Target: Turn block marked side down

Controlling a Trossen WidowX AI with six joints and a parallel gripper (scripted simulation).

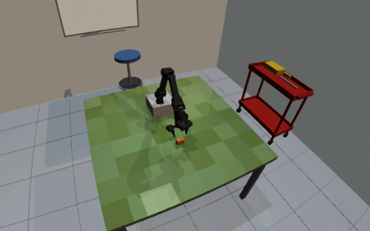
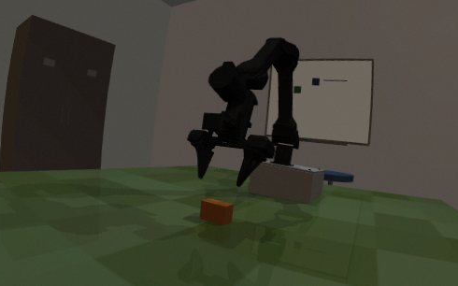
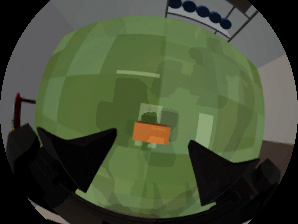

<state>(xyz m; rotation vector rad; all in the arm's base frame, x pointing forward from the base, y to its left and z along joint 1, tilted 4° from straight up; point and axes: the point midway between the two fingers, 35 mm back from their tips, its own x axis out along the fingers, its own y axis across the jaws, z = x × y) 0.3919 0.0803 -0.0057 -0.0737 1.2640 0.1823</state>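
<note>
My gripper tip is now 10 mm past the orange block and 60 mm above it.
</note>
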